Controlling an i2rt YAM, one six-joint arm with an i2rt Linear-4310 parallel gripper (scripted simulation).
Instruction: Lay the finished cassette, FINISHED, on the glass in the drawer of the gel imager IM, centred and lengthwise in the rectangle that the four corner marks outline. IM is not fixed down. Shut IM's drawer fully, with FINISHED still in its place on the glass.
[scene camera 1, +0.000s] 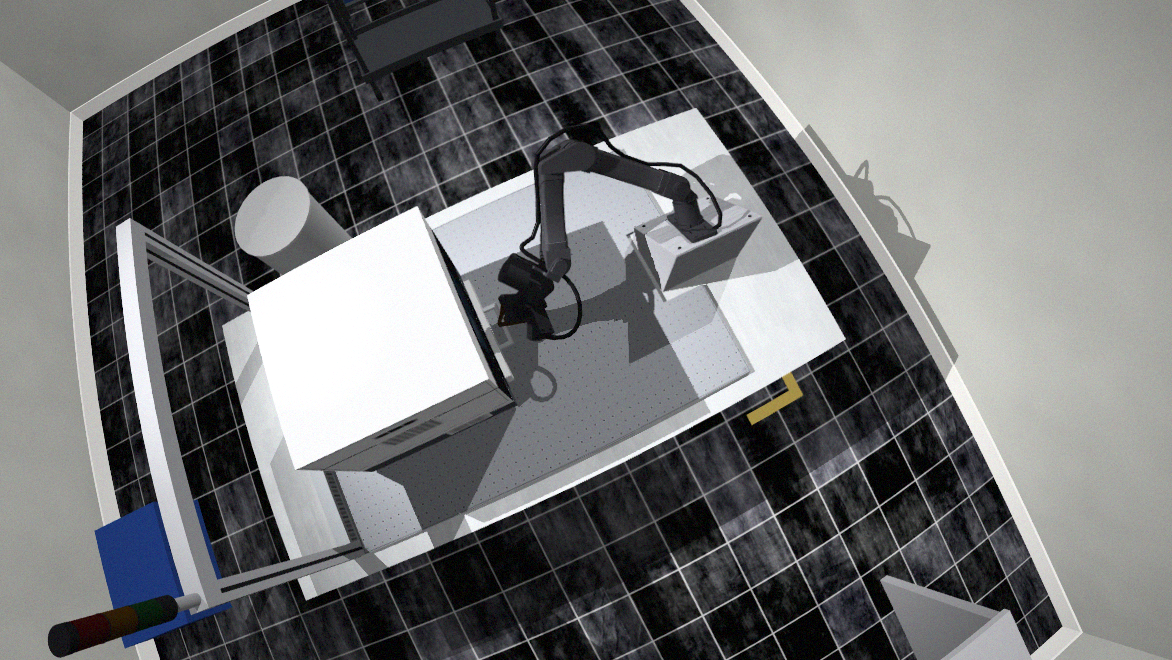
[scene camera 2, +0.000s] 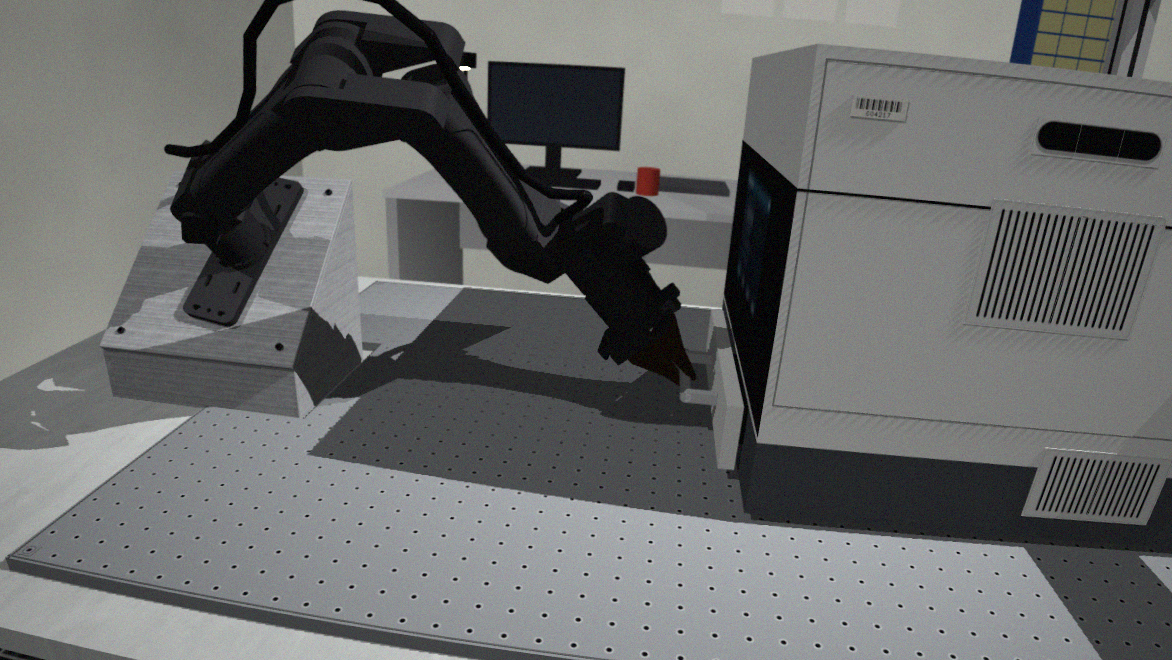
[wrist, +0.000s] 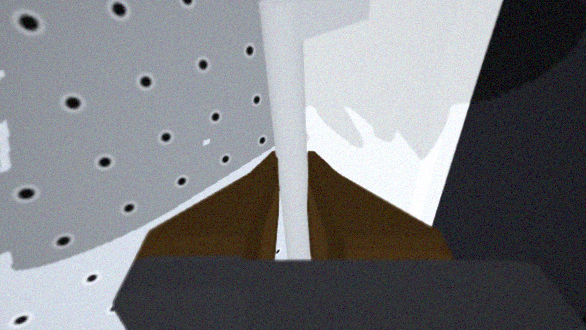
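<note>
A gel imager appears in scene camera 2 (scene camera 2: 942, 278), in scene camera 1 (scene camera 1: 368, 357) and in the wrist view (wrist: 501, 189). The gripper (scene camera 2: 689, 381) is visible too, and the wrist view also takes in the gripper (wrist: 293, 163).
</note>
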